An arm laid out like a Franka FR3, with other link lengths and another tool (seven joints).
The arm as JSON. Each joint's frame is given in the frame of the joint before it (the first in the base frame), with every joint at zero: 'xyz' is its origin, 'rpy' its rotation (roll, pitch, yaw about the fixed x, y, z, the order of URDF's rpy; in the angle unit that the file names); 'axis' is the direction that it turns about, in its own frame. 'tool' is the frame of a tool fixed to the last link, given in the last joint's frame.
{
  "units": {
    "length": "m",
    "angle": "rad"
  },
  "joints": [
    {
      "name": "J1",
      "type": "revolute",
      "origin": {
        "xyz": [
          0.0,
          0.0,
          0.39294
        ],
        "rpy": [
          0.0,
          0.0,
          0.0
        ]
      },
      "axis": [
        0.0,
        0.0,
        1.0
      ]
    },
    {
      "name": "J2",
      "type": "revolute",
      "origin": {
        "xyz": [
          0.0,
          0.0,
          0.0
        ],
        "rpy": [
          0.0,
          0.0,
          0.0
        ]
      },
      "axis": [
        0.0,
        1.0,
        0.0
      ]
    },
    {
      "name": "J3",
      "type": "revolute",
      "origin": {
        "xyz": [
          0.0,
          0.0,
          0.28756
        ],
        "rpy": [
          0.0,
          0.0,
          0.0
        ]
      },
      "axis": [
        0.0,
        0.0,
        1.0
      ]
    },
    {
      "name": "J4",
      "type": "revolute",
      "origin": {
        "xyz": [
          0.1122,
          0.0,
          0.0
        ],
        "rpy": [
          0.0,
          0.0,
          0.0
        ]
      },
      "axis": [
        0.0,
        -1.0,
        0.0
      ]
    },
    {
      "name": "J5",
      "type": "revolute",
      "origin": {
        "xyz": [
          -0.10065,
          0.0,
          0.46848
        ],
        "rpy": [
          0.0,
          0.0,
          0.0
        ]
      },
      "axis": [
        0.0,
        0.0,
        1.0
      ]
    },
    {
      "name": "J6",
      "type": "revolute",
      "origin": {
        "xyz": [
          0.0,
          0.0,
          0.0
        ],
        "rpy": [
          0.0,
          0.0,
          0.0
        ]
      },
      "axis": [
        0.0,
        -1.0,
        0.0
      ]
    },
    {
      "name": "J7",
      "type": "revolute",
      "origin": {
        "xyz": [
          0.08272,
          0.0,
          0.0
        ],
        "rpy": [
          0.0,
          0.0,
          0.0
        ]
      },
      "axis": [
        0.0,
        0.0,
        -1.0
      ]
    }
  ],
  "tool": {
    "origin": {
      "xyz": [
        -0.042,
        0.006,
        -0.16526
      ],
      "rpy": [
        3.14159,
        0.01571,
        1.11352
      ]
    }
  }
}
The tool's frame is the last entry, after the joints.
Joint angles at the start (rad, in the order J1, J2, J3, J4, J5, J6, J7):
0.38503, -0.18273, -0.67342, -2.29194, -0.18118, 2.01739, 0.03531
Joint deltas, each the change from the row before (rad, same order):
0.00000, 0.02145, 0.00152, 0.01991, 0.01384, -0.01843, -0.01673
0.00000, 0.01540, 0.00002, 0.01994, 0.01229, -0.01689, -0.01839
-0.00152, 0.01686, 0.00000, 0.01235, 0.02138, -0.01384, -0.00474
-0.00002, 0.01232, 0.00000, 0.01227, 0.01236, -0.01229, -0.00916
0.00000, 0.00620, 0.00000, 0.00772, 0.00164, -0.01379, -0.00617
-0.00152, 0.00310, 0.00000, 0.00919, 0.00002, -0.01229, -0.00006
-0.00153, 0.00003, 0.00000, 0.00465, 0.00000, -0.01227, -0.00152
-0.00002, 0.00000, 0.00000, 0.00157, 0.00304, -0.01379, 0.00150
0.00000, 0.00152, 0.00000, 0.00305, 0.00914, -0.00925, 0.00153
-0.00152, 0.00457, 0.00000, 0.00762, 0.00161, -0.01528, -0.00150
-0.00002, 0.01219, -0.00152, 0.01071, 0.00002, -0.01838, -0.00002
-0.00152, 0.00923, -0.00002, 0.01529, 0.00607, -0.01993, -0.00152
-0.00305, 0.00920, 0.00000, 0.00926, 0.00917, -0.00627, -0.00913
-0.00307, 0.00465, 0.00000, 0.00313, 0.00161, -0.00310, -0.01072
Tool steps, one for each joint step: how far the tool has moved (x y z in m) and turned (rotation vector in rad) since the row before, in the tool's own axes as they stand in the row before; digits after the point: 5 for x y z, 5 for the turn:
0.00113, 0.00254, -0.00047, 0.01418, -0.00857, -0.00855
0.00031, 0.00294, -0.00295, 0.00953, -0.00320, -0.00990
0.00132, 0.00091, 0.00132, 0.01854, 0.00197, 0.00751
0.00091, 0.00122, -0.00061, 0.01094, -0.00092, -0.00227
-0.00063, 0.00013, -0.00076, 0.00910, -0.00688, -0.00436
-0.00127, 0.00085, -0.00283, 0.00449, -0.00410, 0.00265
-0.00155, -0.00041, -0.00180, 0.00705, -0.00318, 0.00039
-0.00047, -0.00189, -0.00026, 0.01231, -0.00263, 0.00251
0.00074, -0.00116, -0.00062, 0.01009, 0.00379, 0.00480
-0.00132, -0.00008, -0.00135, 0.01001, -0.00574, 0.00159
-0.00134, 0.00069, 0.00039, 0.01334, -0.01365, 0.00370
-0.00067, 0.00080, -0.00324, 0.01143, -0.00470, 0.00408
-0.00048, 0.00180, -0.00067, 0.00591, 0.00185, -0.00185
-0.00171, 0.00118, 0.00053, 0.00327, -0.00191, -0.00653

